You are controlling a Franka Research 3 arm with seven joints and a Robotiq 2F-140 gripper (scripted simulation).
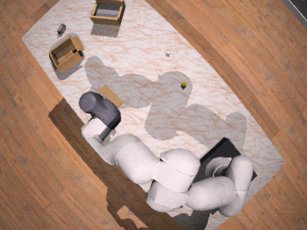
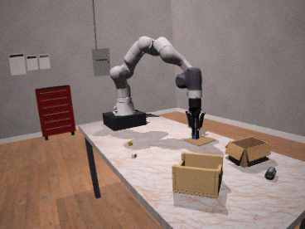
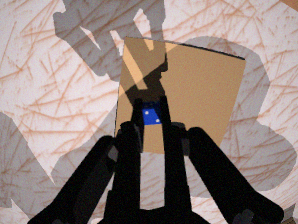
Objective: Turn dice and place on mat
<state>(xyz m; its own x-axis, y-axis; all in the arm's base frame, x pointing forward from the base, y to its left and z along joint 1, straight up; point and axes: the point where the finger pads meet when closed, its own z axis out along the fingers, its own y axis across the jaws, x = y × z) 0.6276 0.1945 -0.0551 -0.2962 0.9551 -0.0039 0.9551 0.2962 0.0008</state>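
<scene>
Now: hand 2 cm above the blue die. The rest, counted from my hand: yellow die: 36 cm to the right, 18 cm behind, 3 cm below; then cardboard box: 40 cm ahead, 1 cm to the right; then tan mat: 4 cm below, 3 cm ahead, 1 cm to the left.
</scene>
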